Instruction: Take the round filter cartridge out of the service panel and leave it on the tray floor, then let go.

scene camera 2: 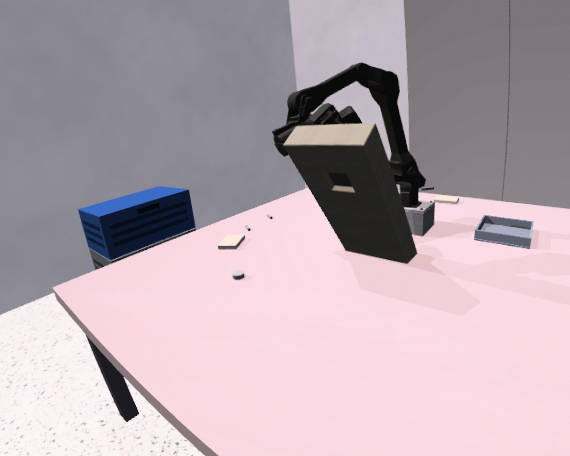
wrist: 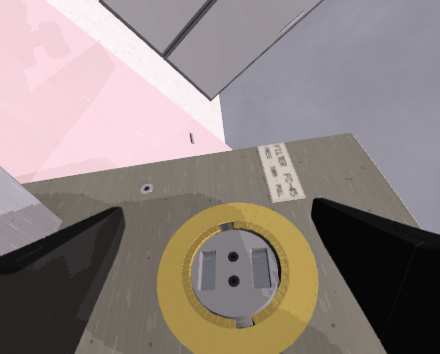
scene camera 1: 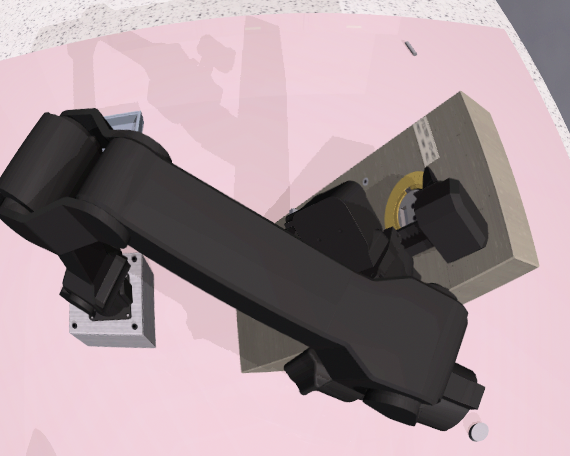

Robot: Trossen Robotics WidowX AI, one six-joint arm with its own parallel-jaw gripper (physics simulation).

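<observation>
The round grey filter cartridge (wrist: pixel 234 295) (scene camera 1: pixel 406 210) sits inside a yellow ring (wrist: pixel 175 280) (scene camera 1: pixel 392 210) on the face of the tilted service panel (wrist: pixel 345 165) (scene camera 1: pixel 470 175) (scene camera 2: pixel 350 215). It has two rectangular recesses and two dark holes. My gripper (wrist: pixel 219 211) is open and empty, its fingers standing wide on either side of the ring in the wrist view. In scene camera 1 the arm and fingers hide part of the ring and cartridge. In scene camera 2 the panel hides the cartridge. The blue-grey tray (scene camera 2: pixel 505 241) (scene camera 1: pixel 141 120) stands beside the arm's base, partly hidden by the arm in scene camera 1.
A label (wrist: pixel 281 172) (scene camera 1: pixel 426 141) and a screw (wrist: pixel 146 188) (scene camera 1: pixel 365 181) are on the panel face. A small disc (scene camera 1: pixel 479 431) (scene camera 2: pixel 238 275), a cream block (scene camera 2: pixel 231 242) and small pins (scene camera 2: pixel 269 216) lie on the pink table. A blue box (scene camera 2: pixel 150 222) stands beyond the table edge.
</observation>
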